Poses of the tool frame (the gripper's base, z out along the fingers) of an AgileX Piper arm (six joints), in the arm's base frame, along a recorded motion.
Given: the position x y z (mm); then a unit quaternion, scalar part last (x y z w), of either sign.
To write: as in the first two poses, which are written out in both.
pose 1, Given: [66.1 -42.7 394.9 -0.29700 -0.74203 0.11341 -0.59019]
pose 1, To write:
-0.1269 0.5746 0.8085
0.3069 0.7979 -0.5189
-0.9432 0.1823 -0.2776
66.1 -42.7 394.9

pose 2, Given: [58.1 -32.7 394.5 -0.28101 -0.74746 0.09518 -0.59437]
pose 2, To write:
-0.1355 0.5332 0.8350
0.3069 0.8239 -0.4763
-0.9420 0.1918 -0.2753
58.1 -32.7 394.5

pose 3, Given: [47.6 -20.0 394.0 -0.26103 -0.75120 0.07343 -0.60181]
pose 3, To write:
-0.1394 0.4806 0.8658
0.3038 0.8529 -0.4245
-0.9425 0.2039 -0.2649
47.6 -20.0 394.0

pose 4, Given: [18.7 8.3 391.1 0.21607 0.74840 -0.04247 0.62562]
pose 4, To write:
-0.1238 0.3766 0.9181
0.2703 0.9030 -0.3339
-0.9548 0.2068 -0.2136
18.7 8.3 391.1

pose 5, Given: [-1.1 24.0 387.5 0.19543 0.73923 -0.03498 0.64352]
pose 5, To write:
-0.0954 0.3340 0.9378
0.2439 0.9212 -0.3032
-0.9651 0.1998 -0.1693
-1.1 24.0 387.5

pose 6, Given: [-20.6 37.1 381.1 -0.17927 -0.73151 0.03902 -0.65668]
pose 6, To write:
-0.0733 0.3135 0.9467
0.2110 0.9327 -0.2925
-0.9747 0.1784 -0.1345
-20.6 37.1 381.1

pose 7, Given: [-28.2 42.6 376.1 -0.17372 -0.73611 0.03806 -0.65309]
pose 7, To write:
-0.0866 0.3055 0.9483
0.2060 0.9367 -0.2829
-0.9747 0.1709 -0.1441
-28.2 42.6 376.1

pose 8, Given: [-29.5 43.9 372.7 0.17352 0.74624 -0.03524 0.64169]
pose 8, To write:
-0.1162 0.3042 0.9455
0.2138 0.9373 -0.2753
-0.9699 0.1701 -0.1740
-29.5 43.9 372.7

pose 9, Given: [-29.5 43.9 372.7 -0.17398 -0.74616 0.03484 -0.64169]
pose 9, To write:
-0.1159 0.3043 0.9455
0.2149 0.9370 -0.2753
-0.9697 0.1713 -0.1740
-29.5 43.9 372.7

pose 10, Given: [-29.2 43.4 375.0 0.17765 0.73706 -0.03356 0.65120]
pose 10, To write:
-0.0888 0.3056 0.9480
0.2182 0.9346 -0.2808
-0.9719 0.1819 -0.1496
-29.2 43.4 375.0

